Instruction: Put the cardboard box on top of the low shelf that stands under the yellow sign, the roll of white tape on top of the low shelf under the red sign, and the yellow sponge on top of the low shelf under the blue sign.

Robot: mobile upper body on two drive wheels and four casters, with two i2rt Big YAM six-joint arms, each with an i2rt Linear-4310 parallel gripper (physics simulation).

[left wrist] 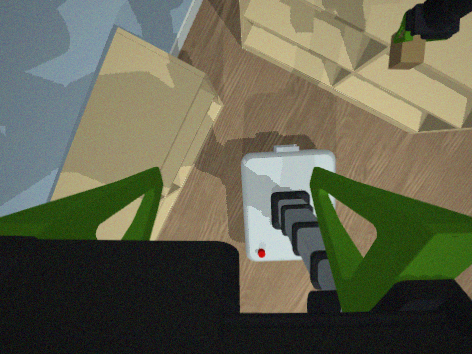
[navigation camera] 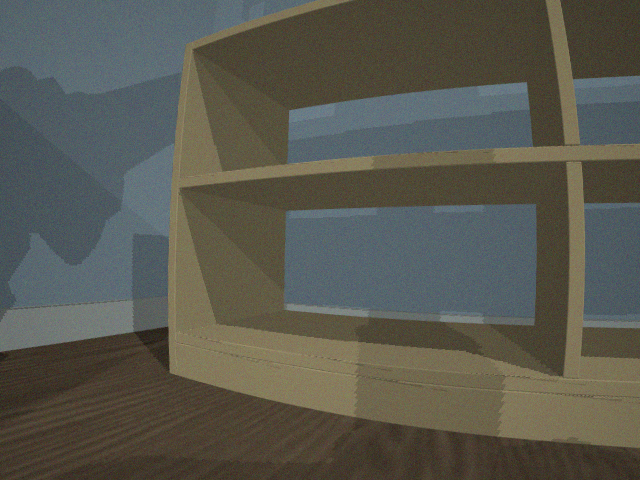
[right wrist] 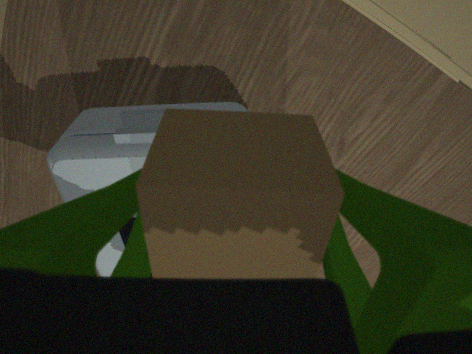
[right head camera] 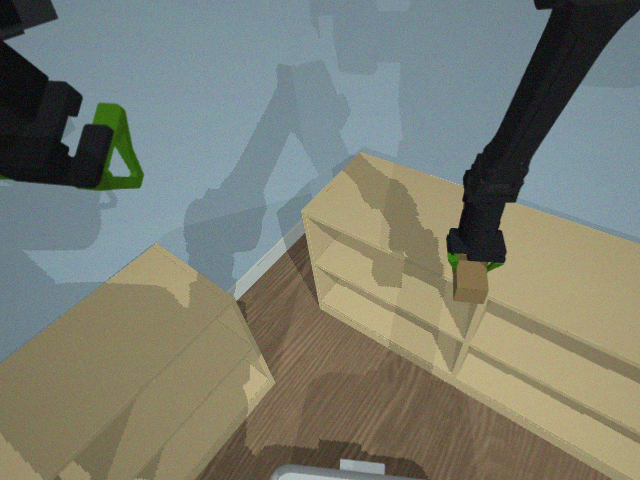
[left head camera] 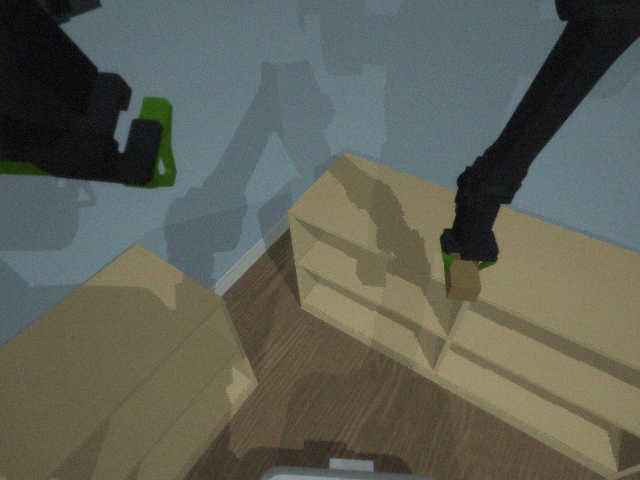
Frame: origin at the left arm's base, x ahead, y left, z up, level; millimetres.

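Where they show: left gripper, fingertip midpoint: (left wrist: 236,175) (right head camera: 93,177) (left head camera: 121,174); right gripper, fingertip midpoint: (left wrist: 405,40) (right wrist: 237,175) (right head camera: 468,271) (left head camera: 459,270).
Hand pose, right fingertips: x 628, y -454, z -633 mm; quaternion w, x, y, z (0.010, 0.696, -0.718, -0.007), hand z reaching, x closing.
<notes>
After its pixels a point has its place.
A brown cardboard box (left head camera: 463,279) @[x 579, y -446, z -600 mm] (right head camera: 470,280) @[x 580, y -447, z -600 mm] (left wrist: 407,53) @[x 582, y -436, z -600 mm] (right wrist: 240,195) @[x 646, y -456, z -600 mm] is held between the fingers of my right gripper (left head camera: 467,263) @[x 628, y -454, z -633 mm] (right head camera: 474,264) @[x 628, y -454, z -633 mm]. In both head views it overlaps the front edge of the right-hand low shelf (left head camera: 547,263) @[x 788, y -759, z -800 mm] (right head camera: 558,253) @[x 826, y -743, z -800 mm] (navigation camera: 572,258) @[x 687, y -528, z -1194 mm]; how high it hangs above the top is hard to tell. My left gripper (left wrist: 236,175) @[x 346, y 4, z -135 mm] is open and empty, high at the left side of the head views. The white tape, the yellow sponge and the coloured signs do not show in these views.
A second low shelf (left head camera: 118,299) @[x 625, y 421, z -800 mm] (right head camera: 139,304) @[x 601, y 400, z -800 mm] (left wrist: 125,100) @[x 567, y 449, z -800 mm] stands at the left, with a gap of wooden floor (left head camera: 289,351) @[x 779, y 27, z -1410 mm] between the two. The blue wall (left head camera: 217,103) @[x 1270, y 247, z -582 mm] runs behind both. My white base (left wrist: 260,175) @[x 202, y -69, z -1150 mm] stands on the floor in front of them.
</notes>
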